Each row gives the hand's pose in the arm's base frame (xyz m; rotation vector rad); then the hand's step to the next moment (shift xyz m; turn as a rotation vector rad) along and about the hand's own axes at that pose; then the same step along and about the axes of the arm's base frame.
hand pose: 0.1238 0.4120 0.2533 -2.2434 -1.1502 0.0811
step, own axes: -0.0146 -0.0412 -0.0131 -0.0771 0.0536 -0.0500
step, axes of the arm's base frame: -0.0345 0.0006 0.0299 0.0064 -0.1061 -0.0049
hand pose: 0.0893 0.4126 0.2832 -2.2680 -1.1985 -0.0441
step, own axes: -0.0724 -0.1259 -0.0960 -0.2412 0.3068 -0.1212
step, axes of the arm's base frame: -0.1183 -0.0469 0.1188 0.1190 -0.3752 -0.1097
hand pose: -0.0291 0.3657 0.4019 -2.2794 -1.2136 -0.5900
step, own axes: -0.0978 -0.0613 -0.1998 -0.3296 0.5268 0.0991
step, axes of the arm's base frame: -0.1307 -0.1521 0.1141 0.2917 -0.4065 -0.3816
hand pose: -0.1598 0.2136 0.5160 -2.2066 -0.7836 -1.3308
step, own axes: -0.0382 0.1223 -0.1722 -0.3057 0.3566 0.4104
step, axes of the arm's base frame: -0.0435 -0.2079 0.0310 0.3875 -0.0792 -0.4823
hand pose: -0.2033 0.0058 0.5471 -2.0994 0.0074 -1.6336
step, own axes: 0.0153 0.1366 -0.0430 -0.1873 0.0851 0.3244
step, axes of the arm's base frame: 0.0033 -0.1411 -0.0289 0.2668 0.0961 -0.2591
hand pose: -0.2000 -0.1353 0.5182 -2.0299 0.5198 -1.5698
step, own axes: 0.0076 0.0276 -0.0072 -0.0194 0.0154 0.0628
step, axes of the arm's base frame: -0.0047 -0.0275 -0.0096 0.0559 0.0096 -0.0366
